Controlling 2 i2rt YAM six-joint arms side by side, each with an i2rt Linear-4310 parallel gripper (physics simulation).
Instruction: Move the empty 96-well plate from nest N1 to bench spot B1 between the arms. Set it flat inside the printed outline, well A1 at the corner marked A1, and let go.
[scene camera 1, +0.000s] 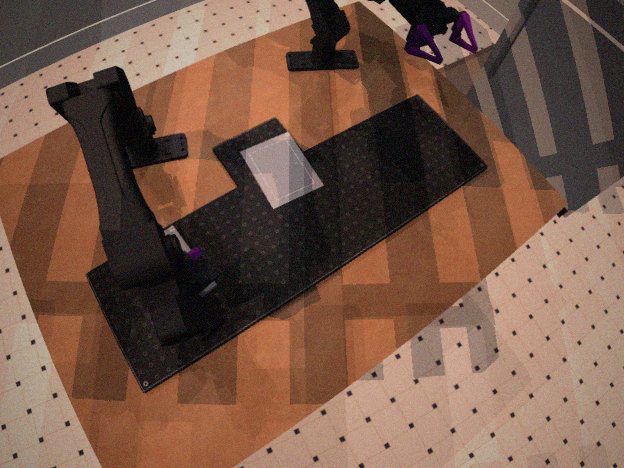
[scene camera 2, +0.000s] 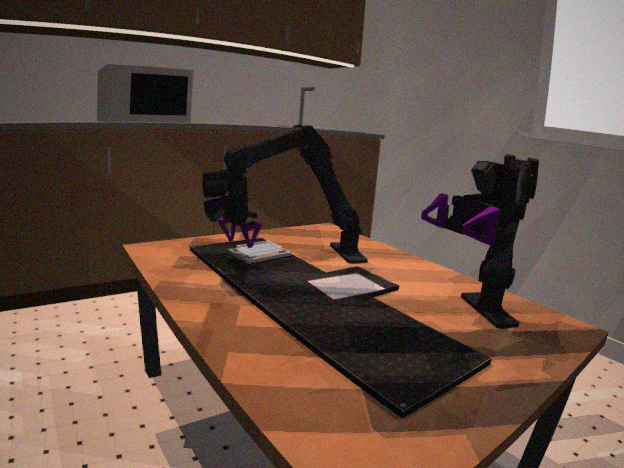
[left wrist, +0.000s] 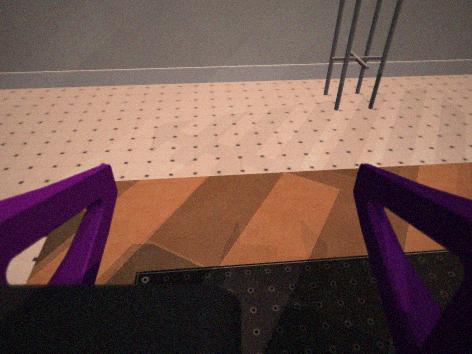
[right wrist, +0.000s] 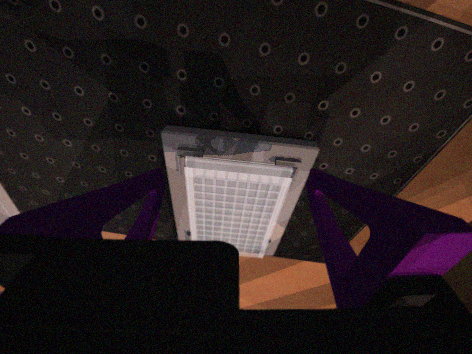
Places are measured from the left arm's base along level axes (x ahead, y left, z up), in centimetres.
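Where they show: left gripper, fingertip midpoint: (scene camera 1: 459, 56) (scene camera 2: 441, 221) (left wrist: 235, 177); right gripper, fingertip midpoint: (scene camera 2: 240, 244) (right wrist: 235, 176); left arm's base, origin of the base link: (scene camera 1: 322, 61) (scene camera 2: 488, 310); right arm's base, origin of the base link: (scene camera 1: 146, 154) (scene camera 2: 347, 253).
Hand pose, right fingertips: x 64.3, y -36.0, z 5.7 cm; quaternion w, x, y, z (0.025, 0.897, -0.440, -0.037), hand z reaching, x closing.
Observation:
Each offset is from my right fingertips to the top centre of the thing. "*": to the spot under its first point. Level surfaces: height alone.
The white 96-well plate @[dx -6.0, dy -4.1, dz -1.8 cm] (scene camera 2: 263, 247) (right wrist: 232, 205) lies flat in the light grey nest N1 @[dx -6.0, dy -4.1, dz -2.6 cm] (scene camera 2: 272, 257) (right wrist: 173, 182); the right arm mostly hides both in scene camera 1. My right gripper (scene camera 2: 241, 243) (right wrist: 235, 176) is open, pointing down low at the plate, one finger towards each long side, with the plate between them in the wrist view. Whether they touch it is unclear. Bench spot B1 @[* dx -27.4, dy +21.0, dz -4.2 cm] (scene camera 1: 282, 171) (scene camera 2: 347, 285) is a pale sheet with a thin printed outline; its A1 mark is unreadable. My left gripper (scene camera 1: 458, 56) (scene camera 2: 443, 221) (left wrist: 235, 177) is open and empty, raised away from the plate.
A black perforated board @[dz -4.4 cm] (scene camera 1: 352, 201) (scene camera 2: 352, 327) (left wrist: 300, 300) (right wrist: 100, 55) lies on the wooden table @[dz -5.7 cm] (scene camera 1: 262, 362) (scene camera 2: 282, 397) and carries the nest and B1. B1 lies between the two arm bases. A stool's legs (left wrist: 345, 65) stand on the floor beyond the table.

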